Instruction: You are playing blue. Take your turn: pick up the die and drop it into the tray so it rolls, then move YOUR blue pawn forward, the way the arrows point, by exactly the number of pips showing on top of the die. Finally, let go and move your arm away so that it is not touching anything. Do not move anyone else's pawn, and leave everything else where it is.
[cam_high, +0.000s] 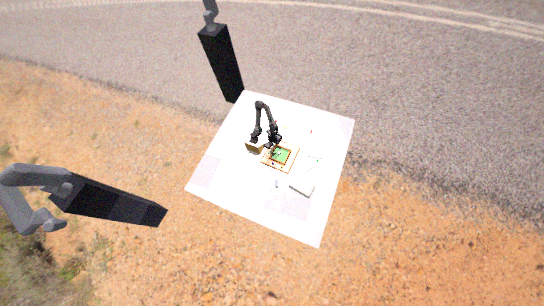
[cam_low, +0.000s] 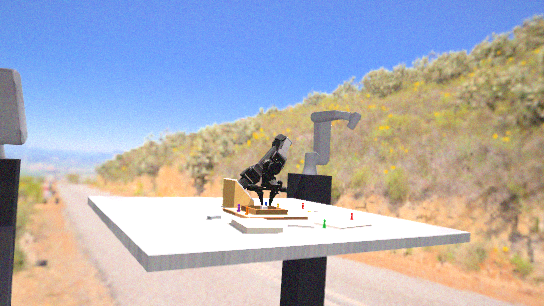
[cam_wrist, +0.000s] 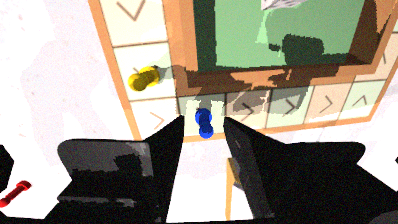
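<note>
Now: the blue pawn right at my gripper tip. The rest, counted from my gripper tip: white die (100 mm ahead, 60 mm to the right); then yellow pawn (40 mm ahead, 40 mm to the left); then green tray (110 mm ahead, 70 mm to the right, 20 mm below).
</note>
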